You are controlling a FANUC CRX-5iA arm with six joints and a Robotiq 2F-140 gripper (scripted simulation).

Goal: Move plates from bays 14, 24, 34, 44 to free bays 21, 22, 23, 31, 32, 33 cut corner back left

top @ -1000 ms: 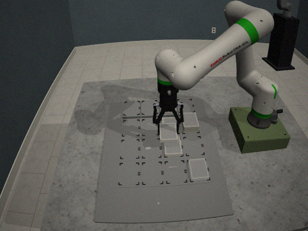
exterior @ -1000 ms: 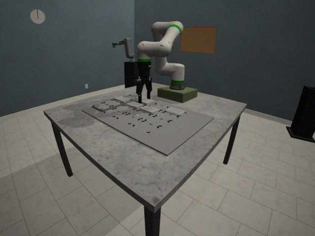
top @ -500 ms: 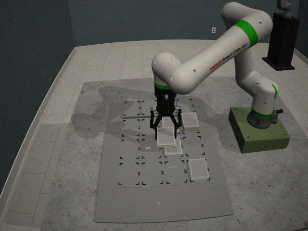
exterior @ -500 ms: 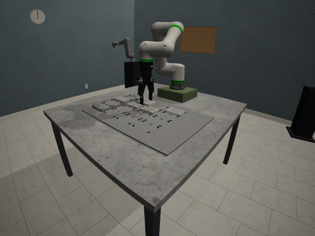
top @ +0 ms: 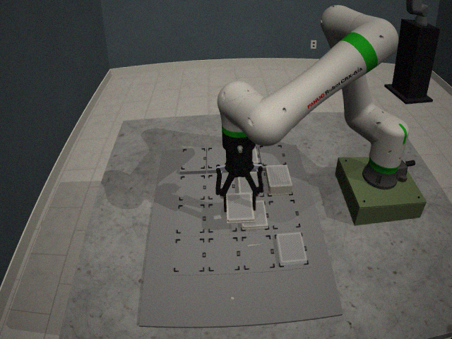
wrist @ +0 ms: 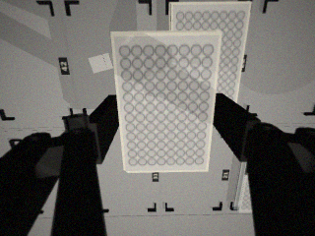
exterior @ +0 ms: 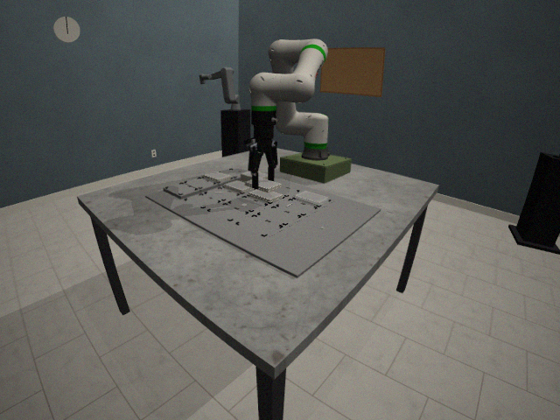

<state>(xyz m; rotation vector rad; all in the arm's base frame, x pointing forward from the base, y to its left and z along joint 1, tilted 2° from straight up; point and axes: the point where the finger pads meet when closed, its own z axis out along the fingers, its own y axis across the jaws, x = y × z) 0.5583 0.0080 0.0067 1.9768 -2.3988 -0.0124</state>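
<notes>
My hand is 110 mm to the right of the white pointed piece, 90 mm above it and 20 mm past it. Also, from my hand: sealed deep-well block 190 mm behind, 160 mm to the right, 80 mm below.
</notes>
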